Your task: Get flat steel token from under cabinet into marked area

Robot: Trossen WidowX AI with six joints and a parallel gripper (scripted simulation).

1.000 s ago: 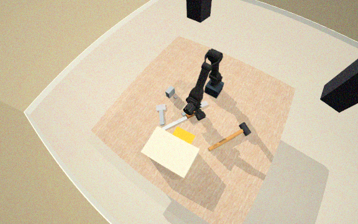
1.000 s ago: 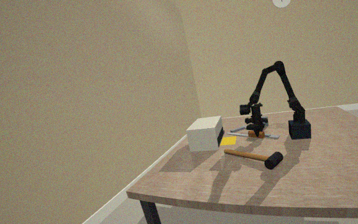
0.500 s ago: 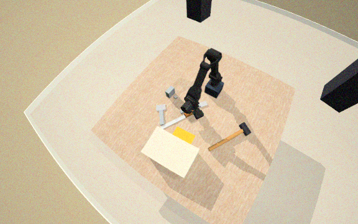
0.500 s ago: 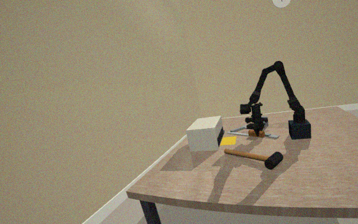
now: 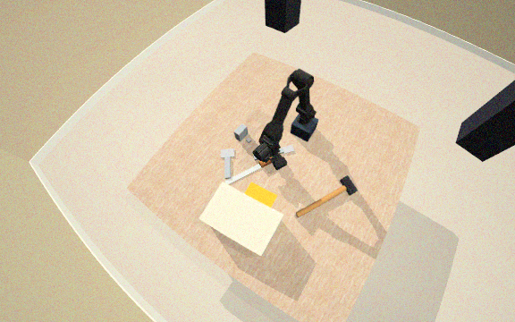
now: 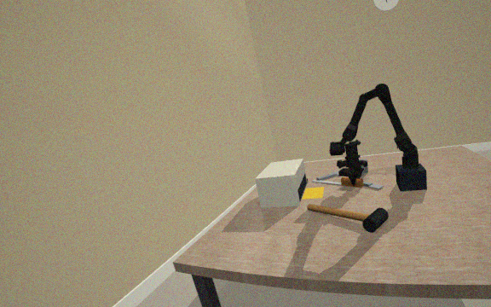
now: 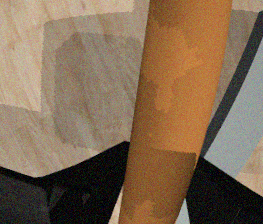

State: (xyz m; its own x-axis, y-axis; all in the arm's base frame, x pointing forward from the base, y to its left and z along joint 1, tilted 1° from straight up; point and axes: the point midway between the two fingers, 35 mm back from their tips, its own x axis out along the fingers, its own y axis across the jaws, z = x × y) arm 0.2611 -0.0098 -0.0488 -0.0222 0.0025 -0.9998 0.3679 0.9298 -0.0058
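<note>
The grey flat tool is 6 cm behind my gripper tip. Round my gripper tip: tiny cube: 18 cm to the right, 1 cm behind; then grey t-shaped tool: 18 cm to the right, 16 cm ahead; then grey block: 23 cm to the right, 2 cm above, 1 cm behind.
</note>
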